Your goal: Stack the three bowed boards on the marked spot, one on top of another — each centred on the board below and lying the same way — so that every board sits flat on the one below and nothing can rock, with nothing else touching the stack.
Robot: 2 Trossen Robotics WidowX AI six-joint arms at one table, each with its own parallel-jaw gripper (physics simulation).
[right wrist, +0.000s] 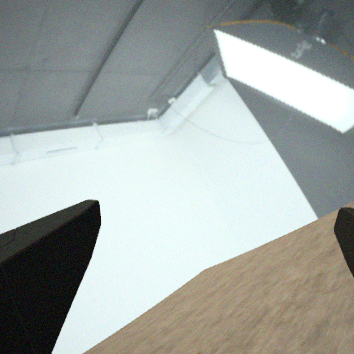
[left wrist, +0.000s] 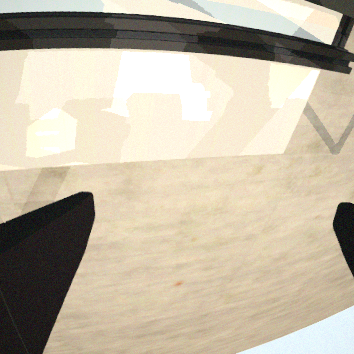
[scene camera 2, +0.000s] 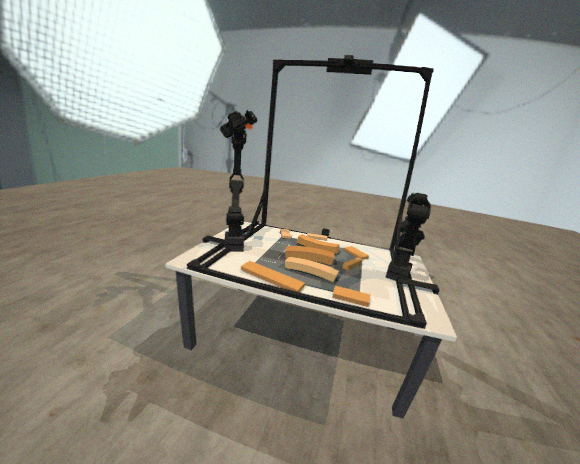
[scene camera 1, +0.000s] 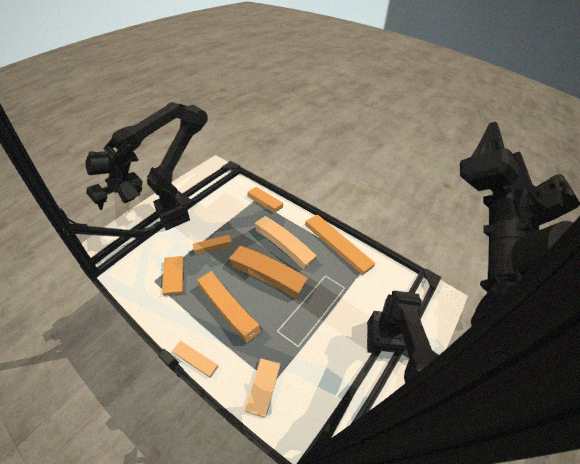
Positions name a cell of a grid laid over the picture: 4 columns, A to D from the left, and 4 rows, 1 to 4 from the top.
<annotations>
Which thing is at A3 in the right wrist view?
My right gripper.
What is my left gripper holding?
Nothing.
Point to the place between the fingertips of my right gripper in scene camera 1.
D2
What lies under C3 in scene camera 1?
A marked spot.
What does my right gripper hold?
Nothing.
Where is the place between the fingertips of my left gripper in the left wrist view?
C3
</annotations>
